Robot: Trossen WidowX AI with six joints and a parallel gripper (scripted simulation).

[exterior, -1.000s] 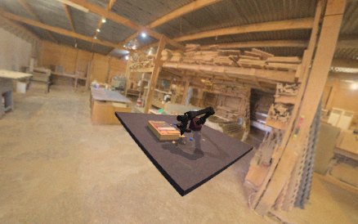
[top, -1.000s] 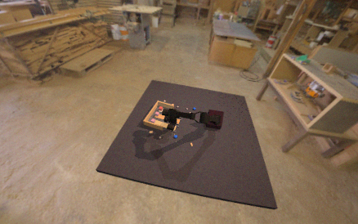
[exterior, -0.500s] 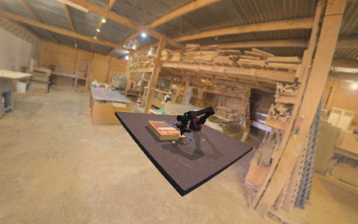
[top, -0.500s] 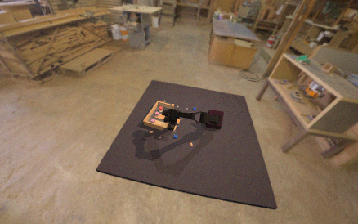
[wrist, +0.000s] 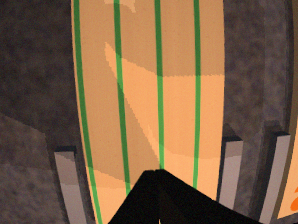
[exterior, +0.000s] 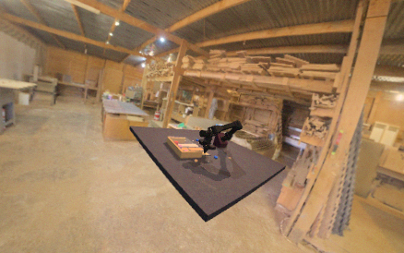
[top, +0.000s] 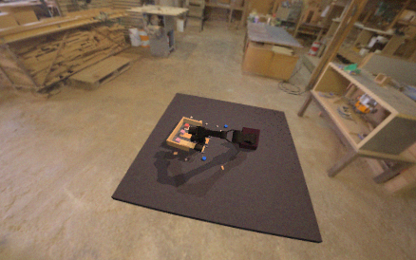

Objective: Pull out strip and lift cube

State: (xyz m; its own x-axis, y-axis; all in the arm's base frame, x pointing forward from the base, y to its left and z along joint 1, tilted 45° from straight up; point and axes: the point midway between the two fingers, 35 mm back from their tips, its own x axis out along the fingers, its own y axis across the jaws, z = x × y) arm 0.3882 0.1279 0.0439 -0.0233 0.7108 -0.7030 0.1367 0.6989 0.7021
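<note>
The strip is 90 mm ahead of my gripper tip and 10 mm to the right of it.
</note>
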